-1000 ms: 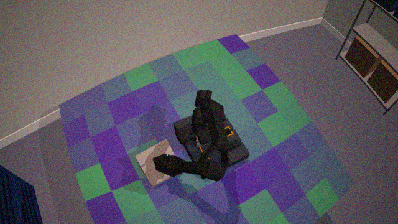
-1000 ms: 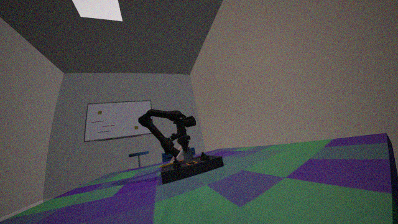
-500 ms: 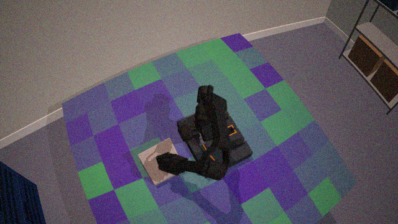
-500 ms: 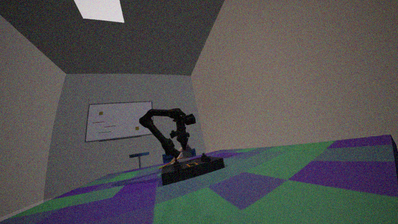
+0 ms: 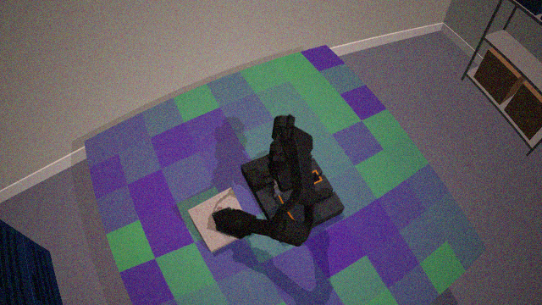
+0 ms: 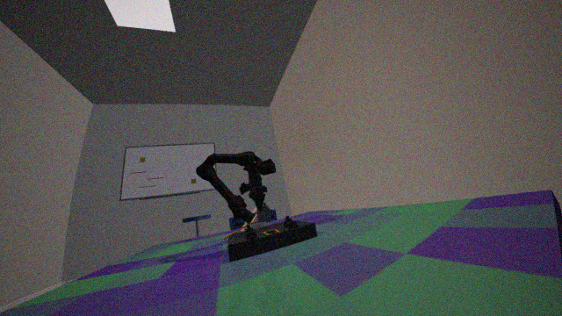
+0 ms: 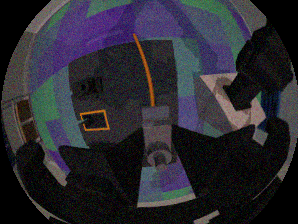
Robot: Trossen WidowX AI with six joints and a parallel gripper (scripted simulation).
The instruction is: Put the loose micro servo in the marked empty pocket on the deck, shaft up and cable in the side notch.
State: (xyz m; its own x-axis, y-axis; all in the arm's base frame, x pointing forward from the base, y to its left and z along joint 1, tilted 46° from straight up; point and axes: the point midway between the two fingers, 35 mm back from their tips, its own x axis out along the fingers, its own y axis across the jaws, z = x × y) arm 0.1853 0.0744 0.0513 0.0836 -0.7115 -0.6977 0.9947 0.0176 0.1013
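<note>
Right now my gripper tip is 100 mm above the robot deck, 20 mm short of it and 10 mm to the right of it.
</note>
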